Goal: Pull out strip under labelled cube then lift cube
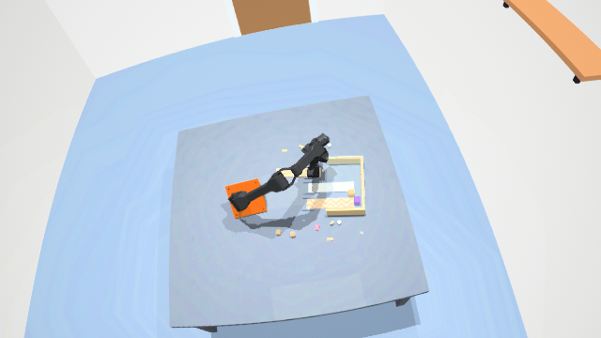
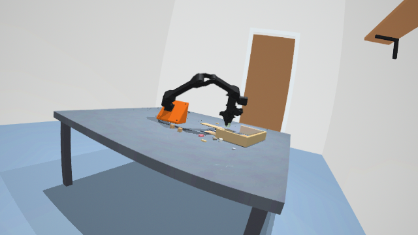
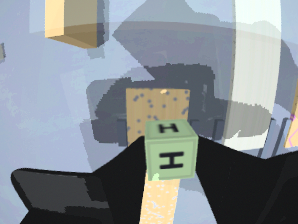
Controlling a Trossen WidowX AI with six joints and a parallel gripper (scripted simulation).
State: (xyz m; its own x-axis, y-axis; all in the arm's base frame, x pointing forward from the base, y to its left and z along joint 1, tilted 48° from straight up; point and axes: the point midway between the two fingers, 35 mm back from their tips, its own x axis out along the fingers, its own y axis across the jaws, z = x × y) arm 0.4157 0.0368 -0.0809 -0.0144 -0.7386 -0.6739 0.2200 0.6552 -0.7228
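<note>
My gripper tip is now 8 cm past the dotted strip, 3 cm to the right of it and 3 cm above it. The rest, counted from my gripper tip: labelled cube (1 cm above).
</note>
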